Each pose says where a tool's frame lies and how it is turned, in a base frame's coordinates. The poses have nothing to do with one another.
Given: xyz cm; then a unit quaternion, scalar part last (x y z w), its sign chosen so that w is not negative.
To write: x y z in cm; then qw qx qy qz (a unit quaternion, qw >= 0). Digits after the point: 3 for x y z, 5 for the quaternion.
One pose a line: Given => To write
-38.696 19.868 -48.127 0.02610 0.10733 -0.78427 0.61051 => -38.696 19.868 -48.127 0.61051 0.02610 0.10733 -0.78427
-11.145 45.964 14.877 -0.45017 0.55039 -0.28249 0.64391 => -11.145 45.964 14.877 0.64391 -0.45017 0.55039 -0.28249
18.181 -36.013 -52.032 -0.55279 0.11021 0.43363 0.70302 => 18.181 -36.013 -52.032 0.70302 -0.55279 0.11021 0.43363
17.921 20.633 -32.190 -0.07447 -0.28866 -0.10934 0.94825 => 17.921 20.633 -32.190 0.94825 -0.07447 -0.28866 -0.10934
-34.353 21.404 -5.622 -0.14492 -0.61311 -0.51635 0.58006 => -34.353 21.404 -5.622 0.58006 -0.14492 -0.61311 -0.51635
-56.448 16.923 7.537 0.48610 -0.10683 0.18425 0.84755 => -56.448 16.923 7.537 0.84755 0.48610 -0.10683 0.18425
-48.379 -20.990 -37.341 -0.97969 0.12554 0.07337 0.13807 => -48.379 -20.990 -37.341 0.13807 -0.97969 0.12554 0.07337
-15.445 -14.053 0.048 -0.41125 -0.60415 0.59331 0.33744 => -15.445 -14.053 0.048 0.33744 -0.41125 -0.60415 0.59331
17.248 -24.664 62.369 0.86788 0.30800 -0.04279 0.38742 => 17.248 -24.664 62.369 0.38742 0.86788 0.30800 -0.04279
